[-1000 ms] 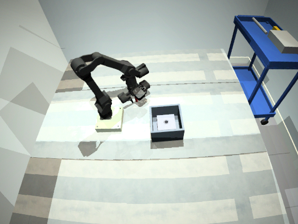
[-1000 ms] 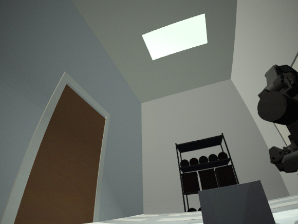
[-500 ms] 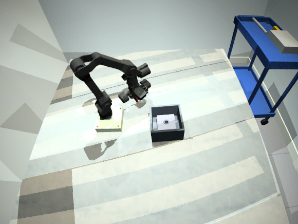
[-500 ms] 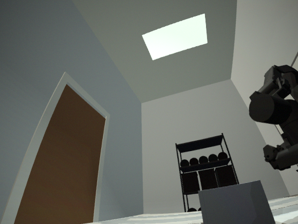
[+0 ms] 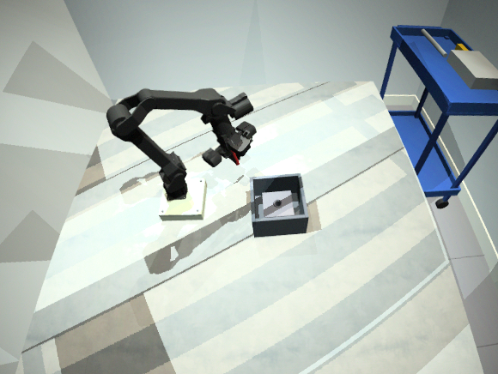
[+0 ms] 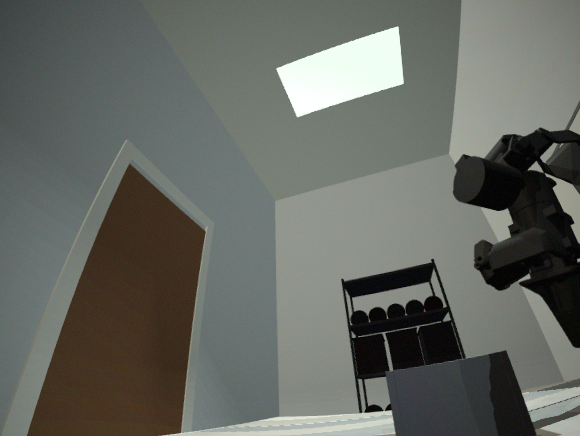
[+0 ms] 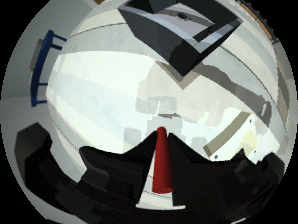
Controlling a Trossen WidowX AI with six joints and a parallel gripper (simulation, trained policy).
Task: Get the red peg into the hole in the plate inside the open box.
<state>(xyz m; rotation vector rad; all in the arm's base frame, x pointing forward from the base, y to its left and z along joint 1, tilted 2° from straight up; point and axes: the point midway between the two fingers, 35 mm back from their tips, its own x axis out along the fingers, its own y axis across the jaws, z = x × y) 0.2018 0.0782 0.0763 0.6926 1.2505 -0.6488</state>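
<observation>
Now: gripper tip 170 mm to the left of the pale plate, 120 mm short of it and 30 mm above it. Also, from my gripper tip: dark box (170 mm to the right, 120 mm ahead, 50 mm below); red peg (20 mm above, 10 mm to the left, 10 mm behind).
</observation>
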